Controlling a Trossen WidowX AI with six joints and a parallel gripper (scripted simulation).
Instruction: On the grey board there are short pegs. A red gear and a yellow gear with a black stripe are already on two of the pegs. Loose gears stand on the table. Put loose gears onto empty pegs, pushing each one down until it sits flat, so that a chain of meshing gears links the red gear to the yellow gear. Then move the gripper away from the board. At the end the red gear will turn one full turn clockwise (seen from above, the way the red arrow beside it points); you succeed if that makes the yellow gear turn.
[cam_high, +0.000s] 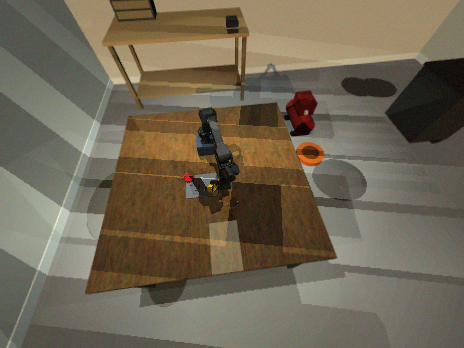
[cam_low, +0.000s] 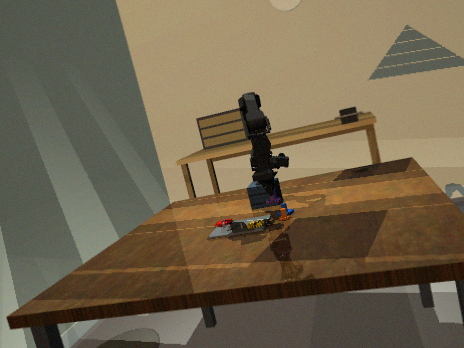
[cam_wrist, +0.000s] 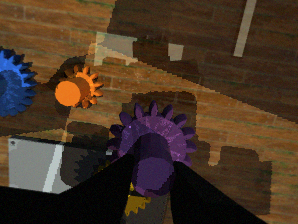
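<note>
Right now the red gear is 120 mm behind my gripper tip, 230 mm to the right of it and 100 mm below it. The rest, counted from my gripper tip: purple gear (10 mm below); then yellow gear (20 mm behind, 90 mm to the right, 100 mm below); then orange gear (70 mm behind, 10 mm to the left, 100 mm below).
</note>
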